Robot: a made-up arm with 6 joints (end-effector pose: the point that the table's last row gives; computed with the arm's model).
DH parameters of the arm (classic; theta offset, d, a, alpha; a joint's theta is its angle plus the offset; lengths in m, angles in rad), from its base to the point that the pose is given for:
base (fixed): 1.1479 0 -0.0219 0
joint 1: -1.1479 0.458 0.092 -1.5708
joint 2: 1.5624 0 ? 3.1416
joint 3: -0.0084 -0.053 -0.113 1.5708
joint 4: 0 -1.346 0.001 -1.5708
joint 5: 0 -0.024 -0.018 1.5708
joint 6: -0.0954 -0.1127 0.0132 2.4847
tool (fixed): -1.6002 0.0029 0 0
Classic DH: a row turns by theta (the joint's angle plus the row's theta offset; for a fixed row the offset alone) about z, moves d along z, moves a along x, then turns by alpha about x.
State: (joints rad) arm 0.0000 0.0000 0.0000 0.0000 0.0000 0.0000
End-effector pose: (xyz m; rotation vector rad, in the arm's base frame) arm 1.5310 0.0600 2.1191 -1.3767 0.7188 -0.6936
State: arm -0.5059 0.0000 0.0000 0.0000 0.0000 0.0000
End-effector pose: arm 1.3769 -0.6963 2.1191 -1.1999 1.0827 -1.0877
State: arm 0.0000 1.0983 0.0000 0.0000 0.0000 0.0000
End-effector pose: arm 2.2211 0.0600 -0.0754 -1.7198 1.5586 0.1421
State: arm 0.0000 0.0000 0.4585 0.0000 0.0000 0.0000
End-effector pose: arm 1.3284 0.0600 2.7536 -1.1579 0.3531 -0.9673
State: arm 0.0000 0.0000 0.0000 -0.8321 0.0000 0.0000
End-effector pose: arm 1.5310 0.0482 2.1377 -0.6106 0.8731 -0.3202
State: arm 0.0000 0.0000 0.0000 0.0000 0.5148 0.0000
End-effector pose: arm 1.5137 0.0600 2.1750 -1.1284 0.3079 -0.9979
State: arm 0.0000 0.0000 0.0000 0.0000 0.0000 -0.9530
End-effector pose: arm 1.5310 0.0693 2.1270 -0.4986 0.8858 -0.2654
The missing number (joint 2, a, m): -1.5441
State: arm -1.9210 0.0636 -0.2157 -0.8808 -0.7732 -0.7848
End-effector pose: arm -0.4281 -1.5525 1.6937 1.4025 1.0109 -0.8191
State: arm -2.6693 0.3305 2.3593 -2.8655 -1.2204 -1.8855
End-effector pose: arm 0.2248 0.0474 3.0894 0.1543 1.0277 0.2865
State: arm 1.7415 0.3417 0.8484 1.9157 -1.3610 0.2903
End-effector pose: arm -0.2441 1.7014 2.6972 -2.2137 -0.1513 -1.6751
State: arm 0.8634 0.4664 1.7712 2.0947 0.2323 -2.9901
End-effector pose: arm 0.6331 0.8694 3.2598 -0.2789 -0.4920 0.3950
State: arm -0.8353 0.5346 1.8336 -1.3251 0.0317 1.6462
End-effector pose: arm 0.7813 -0.8373 3.2344 -0.9606 0.0866 -2.4281
